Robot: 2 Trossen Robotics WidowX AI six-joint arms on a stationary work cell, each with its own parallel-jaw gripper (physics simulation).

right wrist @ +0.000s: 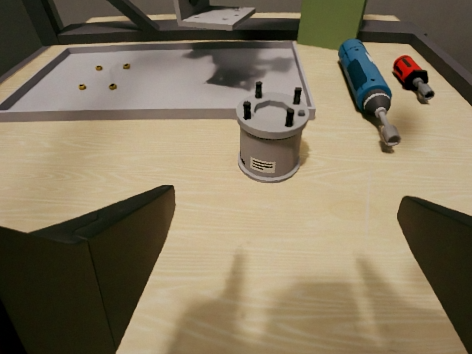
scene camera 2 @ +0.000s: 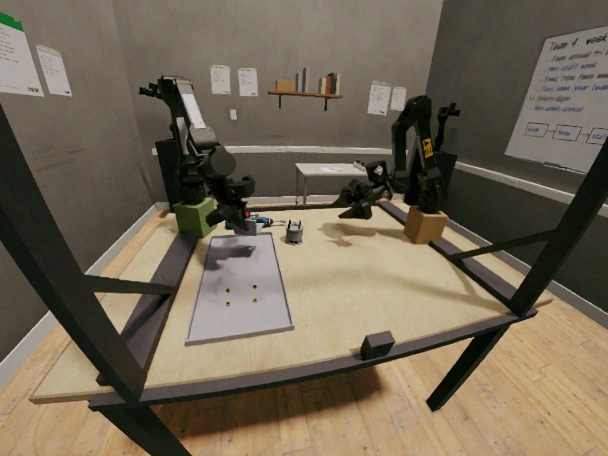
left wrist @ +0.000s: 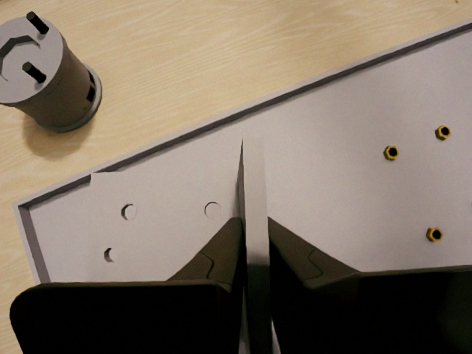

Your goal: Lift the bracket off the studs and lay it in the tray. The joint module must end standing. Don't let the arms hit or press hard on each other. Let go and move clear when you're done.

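The grey angled bracket is in the air above the back part of the grey tray, apart from its floor. My left gripper is shut on the bracket's upright plate; the holed plate is roughly level. The joint module stands upright on the table beside the tray, its black studs bare. My right gripper is open and empty, above the table to the right of the module and apart from it.
Several brass nuts lie in the tray's front part. A blue power driver and a red screwdriver lie behind the module. A green block is under the left arm's base. A dark block sits at the front edge.
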